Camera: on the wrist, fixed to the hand. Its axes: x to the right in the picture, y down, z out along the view.
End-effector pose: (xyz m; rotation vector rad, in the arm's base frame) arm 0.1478 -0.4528 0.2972 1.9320 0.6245 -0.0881
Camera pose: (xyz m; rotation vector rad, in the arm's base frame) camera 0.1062 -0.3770 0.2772 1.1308 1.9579 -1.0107
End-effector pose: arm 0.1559 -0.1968 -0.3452 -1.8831 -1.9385 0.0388
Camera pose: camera 0.1213 -0.2196 -0.2667 -0.0308 -2.7134 -0.3378
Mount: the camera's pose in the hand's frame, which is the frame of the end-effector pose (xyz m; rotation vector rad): -0.0001 -0.0592 -0.0661 0.0809 0.0274 -1.5023
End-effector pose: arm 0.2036 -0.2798 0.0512 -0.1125 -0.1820 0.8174
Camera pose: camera 0.2593 -0.3220 -0.0034 0.1000 -0.1547 -0.6739
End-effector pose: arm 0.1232 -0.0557 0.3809 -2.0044 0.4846 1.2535
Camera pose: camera 0.2018 -0.0643 0.4211 -1.5827 -0.8523 0.2182
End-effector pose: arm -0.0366 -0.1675 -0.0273 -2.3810 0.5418 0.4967
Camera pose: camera 0.0065 -0.1687 0.0503 -2.0113 -1.1587 -0.2505
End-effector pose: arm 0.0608 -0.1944 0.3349 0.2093 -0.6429 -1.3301
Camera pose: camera 0.0475 -0.2232 0.2520 0.8852 -0.4714 -2.7146
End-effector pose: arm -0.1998 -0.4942 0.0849 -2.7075 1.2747 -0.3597
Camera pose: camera -0.1736 -0.4574 0.1613 2.9355 0.9604 0.4913
